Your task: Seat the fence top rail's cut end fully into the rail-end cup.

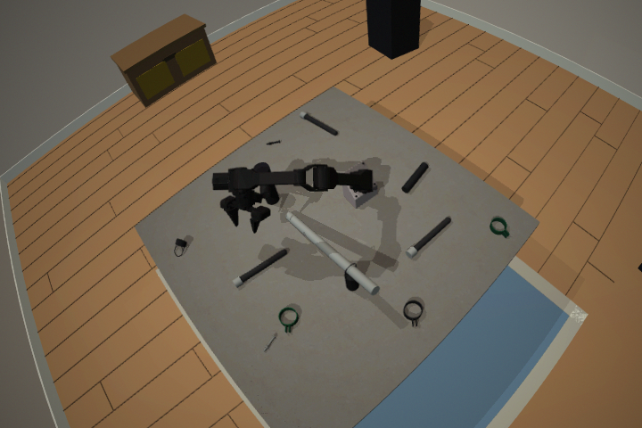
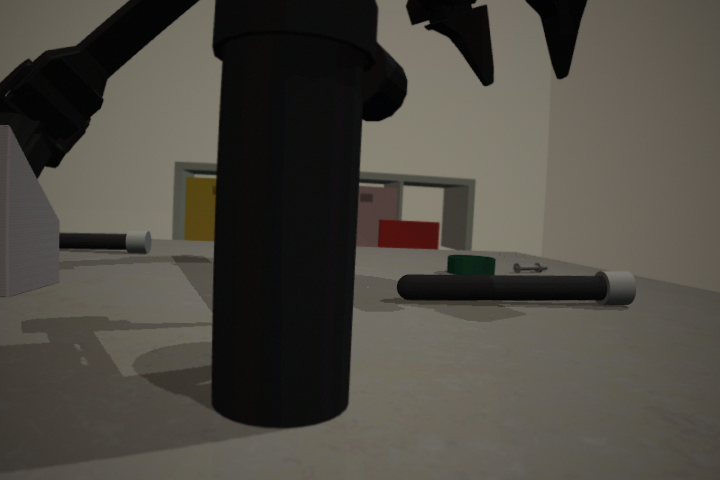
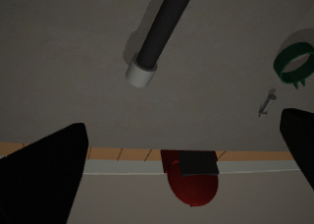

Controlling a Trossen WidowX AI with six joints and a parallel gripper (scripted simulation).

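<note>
My gripper tip is 15 cm past the black rail-end cup, 16 cm to the left of it and 5 cm above it. Also, from my gripper tip: short black tube: 72 cm behind, 8 cm to the left, 19 cm below; then bolt: 14 cm ahead, 33 cm to the left, 20 cm below; then small post: 23 cm behind, 31 cm to the left, 10 cm below.
</note>
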